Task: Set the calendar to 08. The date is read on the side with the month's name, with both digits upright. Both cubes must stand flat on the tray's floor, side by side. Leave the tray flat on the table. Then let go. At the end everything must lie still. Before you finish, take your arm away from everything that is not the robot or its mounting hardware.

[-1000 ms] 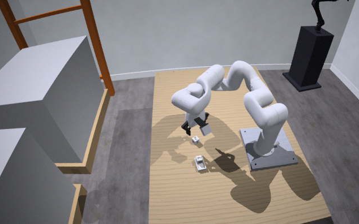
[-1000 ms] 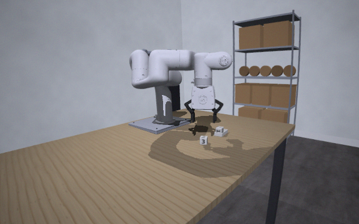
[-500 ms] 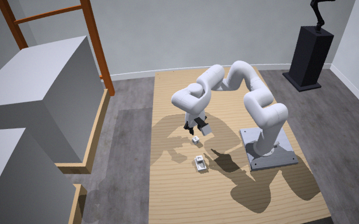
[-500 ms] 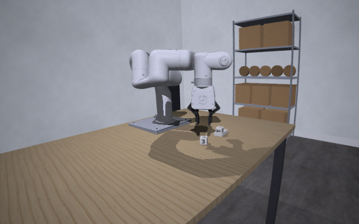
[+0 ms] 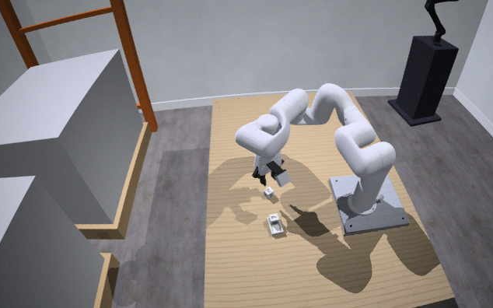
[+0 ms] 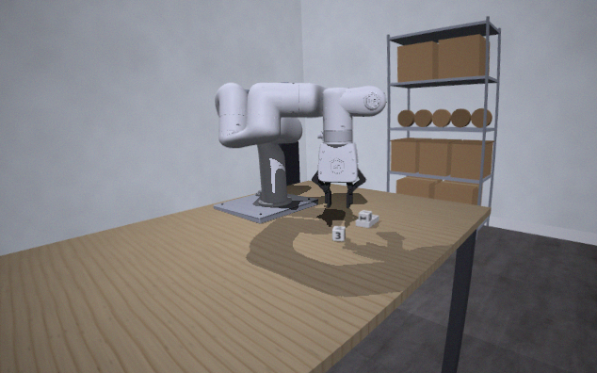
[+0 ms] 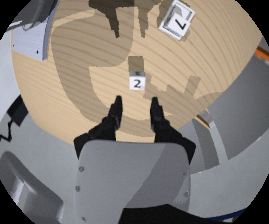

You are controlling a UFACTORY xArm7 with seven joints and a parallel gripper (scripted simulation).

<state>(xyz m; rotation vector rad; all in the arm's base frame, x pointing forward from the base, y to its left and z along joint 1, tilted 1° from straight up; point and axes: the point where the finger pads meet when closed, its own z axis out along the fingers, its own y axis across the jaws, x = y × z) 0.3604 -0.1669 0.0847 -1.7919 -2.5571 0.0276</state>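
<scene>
The white digit cube lies 100 mm below my hand. From my hand the other things lie so: white tray: 160 mm to the left, 100 mm below, 20 mm ahead.
</scene>
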